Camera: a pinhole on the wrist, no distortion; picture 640 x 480 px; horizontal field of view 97.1 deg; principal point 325.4 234.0 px. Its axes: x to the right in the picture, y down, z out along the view. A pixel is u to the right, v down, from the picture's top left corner.
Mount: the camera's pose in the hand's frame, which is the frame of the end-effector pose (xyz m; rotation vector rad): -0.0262 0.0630 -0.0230 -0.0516 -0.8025 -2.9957
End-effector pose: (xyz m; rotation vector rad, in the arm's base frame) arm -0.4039 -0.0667 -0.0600 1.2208 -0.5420 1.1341
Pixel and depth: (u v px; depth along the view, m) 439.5 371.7 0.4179
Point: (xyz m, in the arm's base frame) -0.4518 -0.5525 -0.0259
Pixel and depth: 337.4 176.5 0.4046
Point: -0.6530 -0.3685 0.1489
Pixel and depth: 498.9 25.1 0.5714
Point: -1.1189 -0.5151 0.0214
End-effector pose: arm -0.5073 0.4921 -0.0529 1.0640 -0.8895 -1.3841
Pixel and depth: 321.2 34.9 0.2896
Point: -0.5066 0.4731 0.3520
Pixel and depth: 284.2 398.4 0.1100
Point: -0.5858 0.4846 0.0393
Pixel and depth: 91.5 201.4 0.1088
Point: -0.5224 0.4109 0.0826
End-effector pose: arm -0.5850 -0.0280 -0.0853 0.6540 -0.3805 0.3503
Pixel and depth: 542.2 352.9 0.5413
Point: -1.1364 -0.3883 0.2135
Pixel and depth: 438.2 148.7 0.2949
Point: -0.8747 0.0307 0.1395
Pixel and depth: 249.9 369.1 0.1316
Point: -0.6322 -0.0471 0.0485
